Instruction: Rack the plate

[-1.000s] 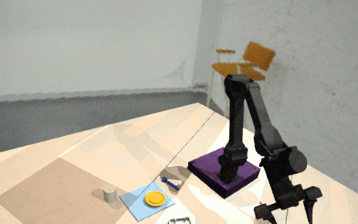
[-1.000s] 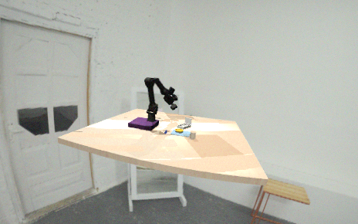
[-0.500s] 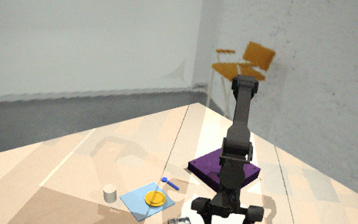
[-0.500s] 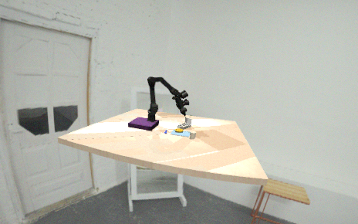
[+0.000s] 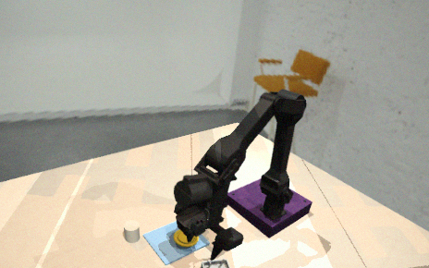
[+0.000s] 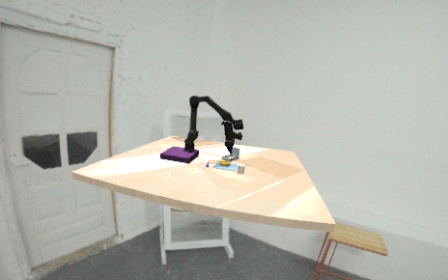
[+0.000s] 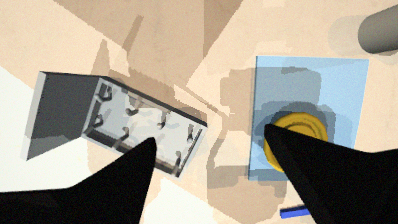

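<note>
Right now the yellow plate is 10 cm to the right of my gripper tip, 6 cm below it and 2 cm behind it. Also, from my gripper tip: grey dish rack 7 cm to the left, 5 cm below, 2 cm behind; light blue mat 12 cm to the right, 7 cm below; blue spoon 16 cm to the right, 11 cm behind, 7 cm below.
</note>
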